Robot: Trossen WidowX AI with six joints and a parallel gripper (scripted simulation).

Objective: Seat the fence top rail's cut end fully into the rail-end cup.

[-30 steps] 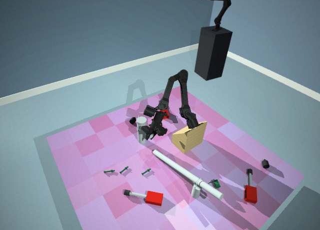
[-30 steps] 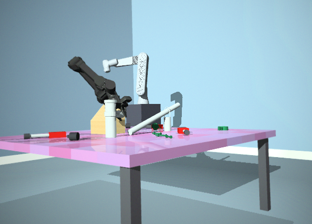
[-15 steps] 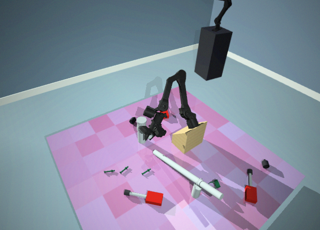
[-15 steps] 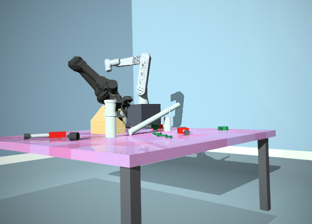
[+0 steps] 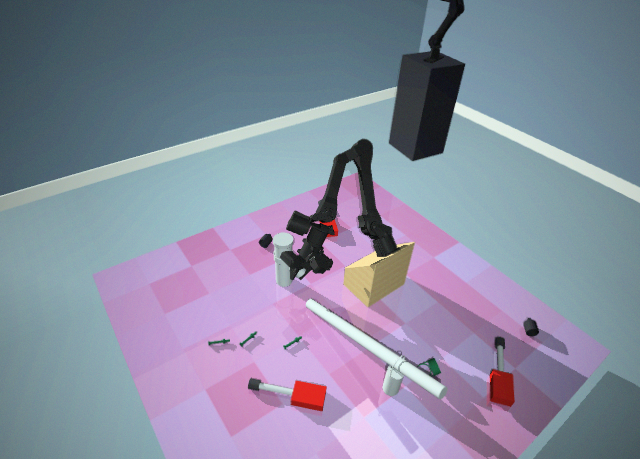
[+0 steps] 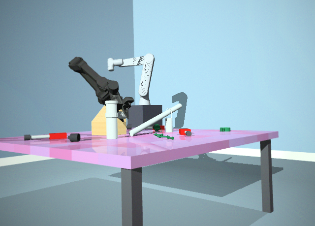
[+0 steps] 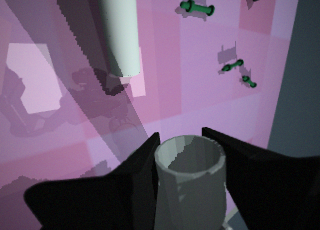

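The rail-end cup is 30 mm to the right of my gripper tip, 30 mm above it and 10 mm behind it. Also, from my gripper tip: loop cap (430 mm to the left, 100 mm behind, 10 mm above); then green brace band (440 mm to the left, 220 mm behind, 80 mm below).
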